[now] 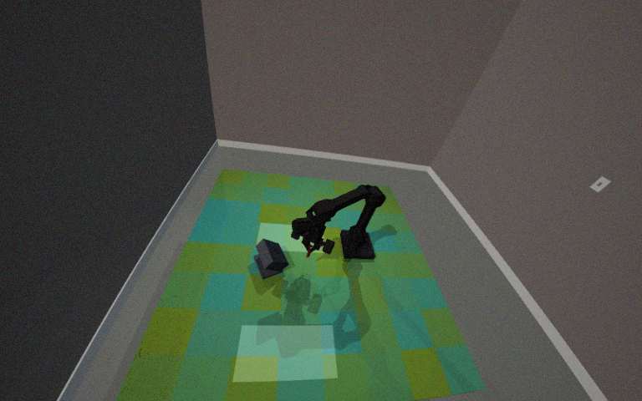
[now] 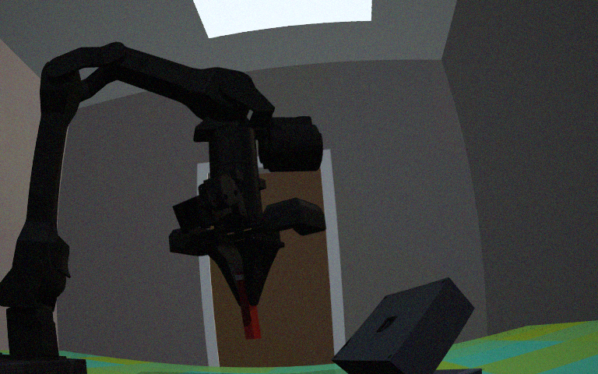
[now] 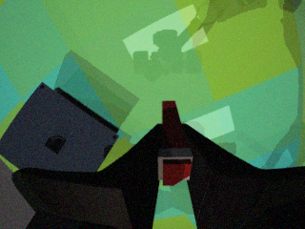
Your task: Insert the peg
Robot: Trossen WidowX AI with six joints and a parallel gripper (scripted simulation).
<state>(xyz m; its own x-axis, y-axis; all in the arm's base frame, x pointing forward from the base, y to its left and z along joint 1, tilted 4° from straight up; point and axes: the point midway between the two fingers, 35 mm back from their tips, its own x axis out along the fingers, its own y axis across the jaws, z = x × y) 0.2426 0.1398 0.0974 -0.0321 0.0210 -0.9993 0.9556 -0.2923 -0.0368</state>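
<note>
Now: gripper tip 17 cm short of the sloped panel, 6 cm above it and 2 cm to the right of it. Round my gripper tip: red peg (2 cm above).
</note>
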